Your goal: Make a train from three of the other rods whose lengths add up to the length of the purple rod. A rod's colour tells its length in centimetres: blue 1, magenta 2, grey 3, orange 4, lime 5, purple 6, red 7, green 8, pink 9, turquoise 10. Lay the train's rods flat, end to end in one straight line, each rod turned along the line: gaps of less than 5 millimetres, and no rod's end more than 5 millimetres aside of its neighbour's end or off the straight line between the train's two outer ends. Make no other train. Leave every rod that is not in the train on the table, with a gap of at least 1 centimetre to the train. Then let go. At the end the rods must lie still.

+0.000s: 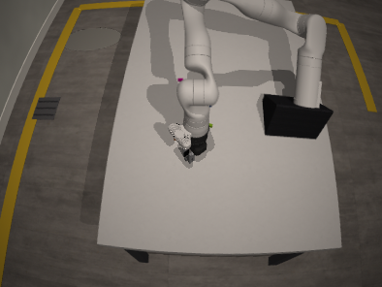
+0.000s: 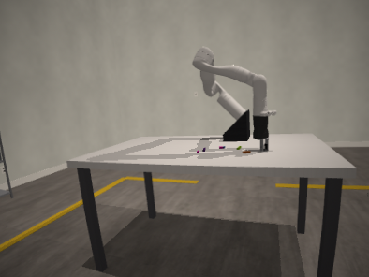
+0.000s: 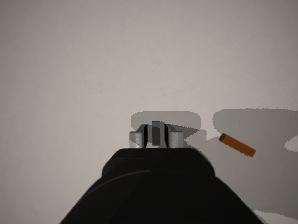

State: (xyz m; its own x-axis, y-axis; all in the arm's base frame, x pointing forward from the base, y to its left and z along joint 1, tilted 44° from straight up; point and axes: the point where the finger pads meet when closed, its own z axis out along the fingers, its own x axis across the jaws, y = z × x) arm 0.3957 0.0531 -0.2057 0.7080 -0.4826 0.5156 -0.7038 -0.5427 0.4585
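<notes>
Now: hand 10 mm above the grey rod. From my hand the other things lie so: lime rod: 40 mm behind, 140 mm to the right, 10 mm below; then small blue rod: 50 mm behind, 230 mm to the right, 10 mm below; then orange rod: 60 mm ahead, 80 mm to the right, 10 mm below.
</notes>
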